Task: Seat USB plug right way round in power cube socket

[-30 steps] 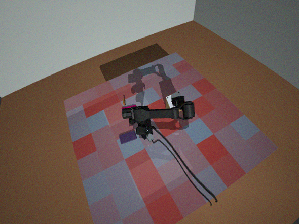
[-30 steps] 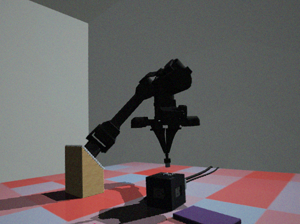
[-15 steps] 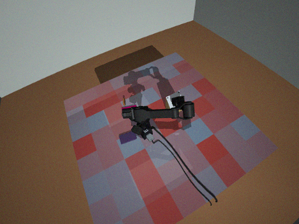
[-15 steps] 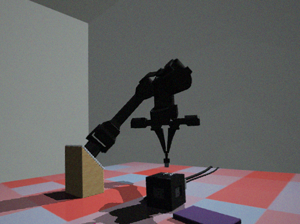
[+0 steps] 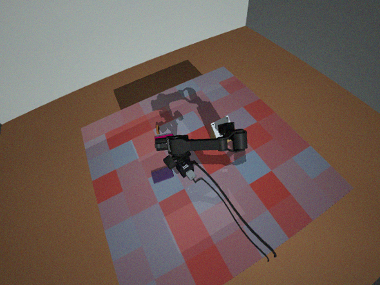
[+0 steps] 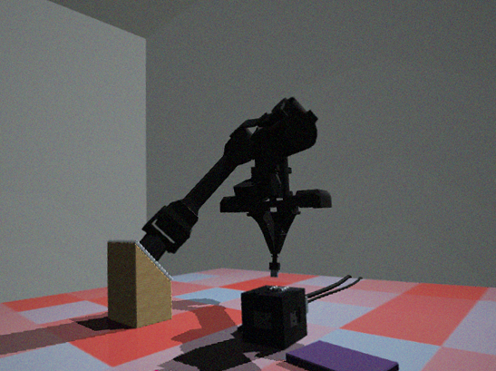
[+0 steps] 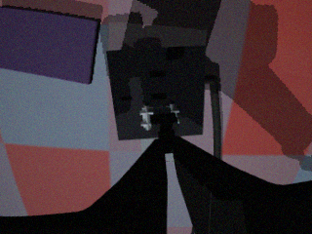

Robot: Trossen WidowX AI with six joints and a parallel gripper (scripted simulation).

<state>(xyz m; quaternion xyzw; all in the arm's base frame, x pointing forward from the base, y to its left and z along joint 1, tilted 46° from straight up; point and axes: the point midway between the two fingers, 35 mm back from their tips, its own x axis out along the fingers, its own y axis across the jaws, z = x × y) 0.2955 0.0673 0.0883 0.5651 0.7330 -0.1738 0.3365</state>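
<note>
Now: the USB plug 2 cm below my gripper tip. Round my gripper tip: magenta block 6 cm ahead, 26 cm to the right, 13 cm below; purple flat block 14 cm ahead, 3 cm to the right, 13 cm below; silver-rimmed socket 1 cm to the left, 6 cm below.
</note>
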